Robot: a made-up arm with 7 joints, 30 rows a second.
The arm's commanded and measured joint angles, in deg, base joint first. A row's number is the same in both.
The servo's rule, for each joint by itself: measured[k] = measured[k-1] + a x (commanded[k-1-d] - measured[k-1]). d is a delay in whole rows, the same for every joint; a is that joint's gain. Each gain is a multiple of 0.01, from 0.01 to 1. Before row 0 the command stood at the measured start. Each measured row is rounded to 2 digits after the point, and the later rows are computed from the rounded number. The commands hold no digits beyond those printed.
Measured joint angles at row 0: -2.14 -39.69 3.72 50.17 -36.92 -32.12 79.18
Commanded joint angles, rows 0 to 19: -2.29 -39.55 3.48 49.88 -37.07 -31.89 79.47; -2.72 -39.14 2.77 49.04 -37.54 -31.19 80.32; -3.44 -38.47 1.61 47.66 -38.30 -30.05 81.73; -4.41 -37.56 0.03 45.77 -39.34 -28.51 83.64; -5.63 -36.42 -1.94 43.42 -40.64 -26.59 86.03; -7.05 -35.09 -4.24 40.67 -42.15 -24.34 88.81; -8.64 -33.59 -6.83 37.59 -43.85 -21.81 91.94; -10.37 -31.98 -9.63 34.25 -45.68 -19.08 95.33; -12.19 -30.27 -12.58 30.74 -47.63 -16.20 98.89; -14.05 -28.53 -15.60 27.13 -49.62 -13.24 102.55; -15.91 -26.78 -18.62 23.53 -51.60 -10.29 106.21; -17.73 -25.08 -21.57 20.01 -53.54 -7.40 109.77; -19.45 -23.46 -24.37 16.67 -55.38 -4.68 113.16; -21.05 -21.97 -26.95 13.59 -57.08 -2.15 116.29; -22.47 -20.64 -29.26 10.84 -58.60 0.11 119.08; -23.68 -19.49 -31.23 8.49 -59.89 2.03 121.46; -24.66 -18.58 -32.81 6.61 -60.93 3.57 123.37; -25.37 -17.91 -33.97 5.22 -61.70 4.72 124.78; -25.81 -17.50 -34.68 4.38 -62.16 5.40 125.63; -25.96 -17.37 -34.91 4.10 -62.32 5.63 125.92
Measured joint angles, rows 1 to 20: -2.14 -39.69 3.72 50.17 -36.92 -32.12 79.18; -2.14 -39.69 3.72 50.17 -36.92 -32.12 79.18; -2.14 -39.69 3.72 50.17 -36.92 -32.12 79.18; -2.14 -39.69 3.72 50.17 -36.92 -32.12 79.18; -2.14 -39.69 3.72 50.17 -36.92 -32.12 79.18; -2.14 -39.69 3.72 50.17 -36.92 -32.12 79.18; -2.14 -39.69 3.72 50.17 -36.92 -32.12 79.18; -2.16 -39.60 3.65 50.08 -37.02 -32.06 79.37; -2.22 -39.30 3.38 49.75 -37.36 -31.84 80.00; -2.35 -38.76 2.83 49.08 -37.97 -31.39 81.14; -2.58 -37.98 1.96 48.02 -38.86 -30.67 82.79; -2.92 -36.97 0.75 46.55 -40.02 -29.65 84.93; -3.37 -35.75 -0.80 44.67 -41.40 -28.32 87.49; -3.95 -34.35 -2.67 42.40 -42.99 -26.69 90.43; -4.66 -32.81 -4.83 39.79 -44.74 -24.79 93.66; -5.49 -31.16 -7.23 36.89 -46.62 -22.64 97.11; -6.43 -29.45 -9.82 33.77 -48.57 -20.29 100.70; -7.47 -27.71 -12.55 30.49 -50.54 -17.79 104.34; -8.60 -26.00 -15.35 27.14 -52.49 -15.19 107.92; -9.79 -24.35 -18.15 23.79 -54.37 -12.56 111.38
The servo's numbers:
d 7
a 0.11 0.65 0.31 0.32 0.65 0.25 0.66

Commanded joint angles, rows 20 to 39: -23.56 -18.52 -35.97 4.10 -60.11 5.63 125.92; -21.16 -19.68 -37.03 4.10 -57.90 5.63 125.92; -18.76 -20.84 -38.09 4.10 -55.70 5.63 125.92; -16.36 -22.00 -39.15 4.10 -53.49 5.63 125.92; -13.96 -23.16 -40.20 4.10 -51.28 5.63 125.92; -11.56 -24.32 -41.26 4.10 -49.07 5.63 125.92; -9.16 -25.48 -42.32 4.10 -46.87 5.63 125.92; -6.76 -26.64 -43.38 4.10 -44.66 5.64 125.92; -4.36 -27.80 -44.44 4.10 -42.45 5.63 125.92; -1.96 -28.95 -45.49 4.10 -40.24 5.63 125.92; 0.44 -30.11 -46.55 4.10 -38.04 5.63 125.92; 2.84 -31.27 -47.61 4.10 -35.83 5.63 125.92; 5.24 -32.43 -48.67 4.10 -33.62 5.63 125.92; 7.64 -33.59 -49.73 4.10 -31.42 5.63 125.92; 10.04 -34.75 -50.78 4.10 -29.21 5.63 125.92; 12.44 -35.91 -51.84 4.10 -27.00 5.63 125.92; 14.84 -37.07 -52.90 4.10 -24.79 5.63 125.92; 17.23 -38.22 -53.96 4.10 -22.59 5.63 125.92; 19.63 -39.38 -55.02 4.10 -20.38 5.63 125.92; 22.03 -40.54 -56.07 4.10 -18.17 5.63 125.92
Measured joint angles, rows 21 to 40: -11.03 -22.80 -20.88 20.53 -56.13 -9.96 114.62; -12.29 -21.40 -23.48 17.43 -57.74 -7.44 117.56; -13.54 -20.16 -25.88 14.57 -59.14 -5.07 120.13; -14.76 -19.13 -28.03 12.02 -60.30 -2.91 122.27; -15.93 -18.34 -29.87 9.84 -61.21 -1.00 123.93; -17.02 -17.79 -31.36 8.09 -61.83 0.60 125.05; -18.00 -17.52 -32.46 6.81 -62.15 1.86 125.62; -18.61 -18.17 -33.55 5.94 -60.82 2.80 125.82; -18.89 -19.15 -34.63 5.35 -58.92 3.51 125.89; -18.88 -20.25 -35.70 4.95 -56.83 4.04 125.91; -18.60 -21.39 -36.77 4.68 -54.66 4.44 125.92; -18.09 -22.54 -37.83 4.49 -52.46 4.74 125.92; -17.37 -23.70 -38.89 4.37 -50.26 4.96 125.92; -16.47 -24.86 -39.95 4.28 -48.06 5.13 125.92; -15.40 -26.02 -41.01 4.22 -45.85 5.26 125.92; -14.19 -27.18 -42.07 4.18 -43.64 5.35 125.92; -12.84 -28.33 -43.13 4.15 -41.43 5.42 125.92; -11.38 -29.49 -44.19 4.13 -39.23 5.47 125.92; -9.82 -30.65 -45.25 4.12 -37.02 5.51 125.92; -8.16 -31.81 -46.31 4.11 -34.81 5.54 125.92
